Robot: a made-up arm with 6 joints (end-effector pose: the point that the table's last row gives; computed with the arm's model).
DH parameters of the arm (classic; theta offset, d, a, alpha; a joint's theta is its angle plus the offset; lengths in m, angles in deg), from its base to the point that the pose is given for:
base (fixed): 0 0.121 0 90
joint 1: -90 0.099 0.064 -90
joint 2: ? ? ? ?
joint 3: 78.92 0 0.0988 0
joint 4: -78.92 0.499 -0.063 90
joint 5: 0 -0.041 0.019 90
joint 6: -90 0.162 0.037 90
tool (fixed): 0 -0.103 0 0
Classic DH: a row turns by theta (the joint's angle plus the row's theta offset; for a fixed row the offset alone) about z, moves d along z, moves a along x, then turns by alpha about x.
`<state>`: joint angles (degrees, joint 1 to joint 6).
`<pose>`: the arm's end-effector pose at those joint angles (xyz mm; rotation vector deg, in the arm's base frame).
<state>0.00 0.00 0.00 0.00 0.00 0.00</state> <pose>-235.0 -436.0 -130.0 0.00 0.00 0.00</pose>
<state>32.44 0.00 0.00 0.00 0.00 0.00</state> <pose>-63.7 -436.0 -216.9 0.00 -32.44 0.00</pose>
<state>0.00 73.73 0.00 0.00 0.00 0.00</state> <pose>-235.0 -13.9 -318.9 73.73 0.00 0.00</pose>
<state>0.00 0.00 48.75 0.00 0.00 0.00</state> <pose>-236.0 -436.0 28.1 0.00 -48.75 0.00</pose>
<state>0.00 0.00 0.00 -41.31 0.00 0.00</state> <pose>-293.4 -436.0 -166.8 0.00 41.31 0.00</pose>
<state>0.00 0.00 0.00 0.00 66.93 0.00</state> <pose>-235.0 -646.8 -204.8 -66.93 0.00 0.00</pose>
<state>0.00 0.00 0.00 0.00 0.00 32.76</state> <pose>-296.7 -436.0 -133.6 0.00 32.76 0.00</pose>
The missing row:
joint 2: 0 -0.41 0.109 90
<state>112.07 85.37 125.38 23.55 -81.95 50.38</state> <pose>615.9 75.3 -217.5 -9.70 118.31 -36.35</pose>
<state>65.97 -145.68 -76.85 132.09 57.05 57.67</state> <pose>-555.7 142.2 24.5 111.54 51.02 98.24</pose>
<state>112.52 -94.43 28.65 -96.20 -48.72 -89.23</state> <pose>-292.8 -205.3 -86.8 -37.09 -138.90 -102.88</pose>
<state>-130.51 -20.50 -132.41 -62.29 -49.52 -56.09</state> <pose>282.4 -534.0 762.9 75.52 -76.30 -8.64</pose>
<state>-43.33 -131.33 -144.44 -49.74 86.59 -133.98</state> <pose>-225.7 144.3 703.1 -48.20 79.30 -16.15</pose>
